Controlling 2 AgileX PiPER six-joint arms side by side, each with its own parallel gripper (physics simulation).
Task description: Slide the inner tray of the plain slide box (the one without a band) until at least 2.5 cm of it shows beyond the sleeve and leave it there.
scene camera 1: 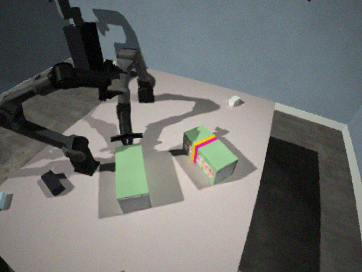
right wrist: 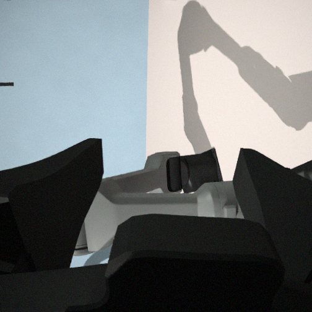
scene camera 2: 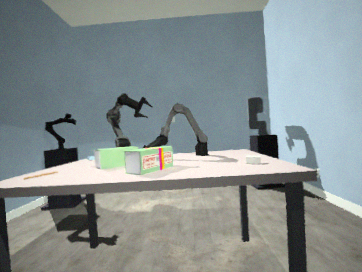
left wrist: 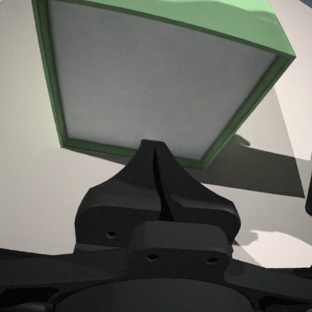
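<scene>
The plain green slide box lies flat on the table, left of the banded box. The grey end of its inner tray sits slightly inside the sleeve rim in the left wrist view. At the box's other end a grey tray face shows, seeming to stand out slightly; the exact amount is too small to tell. My left gripper is shut and empty, its tips at the lower middle of the tray end. My right gripper is open and empty, raised above the table.
The green box with a yellow and magenta band lies right of the plain box. A white block lies farther right on the table. A dark block and a thin orange stick also show.
</scene>
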